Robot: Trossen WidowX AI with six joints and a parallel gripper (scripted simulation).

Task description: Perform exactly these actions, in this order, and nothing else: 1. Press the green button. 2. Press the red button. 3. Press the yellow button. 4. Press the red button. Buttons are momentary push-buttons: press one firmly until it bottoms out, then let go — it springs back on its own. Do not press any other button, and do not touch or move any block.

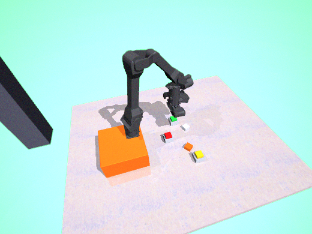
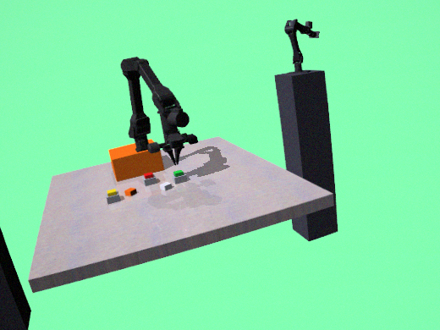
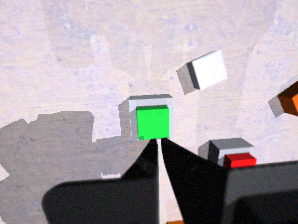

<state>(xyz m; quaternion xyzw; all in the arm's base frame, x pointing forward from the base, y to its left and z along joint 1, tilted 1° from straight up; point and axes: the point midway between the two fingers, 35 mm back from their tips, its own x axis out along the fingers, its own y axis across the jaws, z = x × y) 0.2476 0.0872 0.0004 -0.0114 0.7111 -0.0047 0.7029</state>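
Right now my gripper tip is 3 cm above the green button and 1 cm short of it. The rest, counted from my gripper tip: orange block 19 cm to the right, 6 cm below, 2 cm ahead; then white block 6 cm to the right, 6 cm below, 6 cm ahead; then red button 11 cm to the right, 6 cm behind, 3 cm below.
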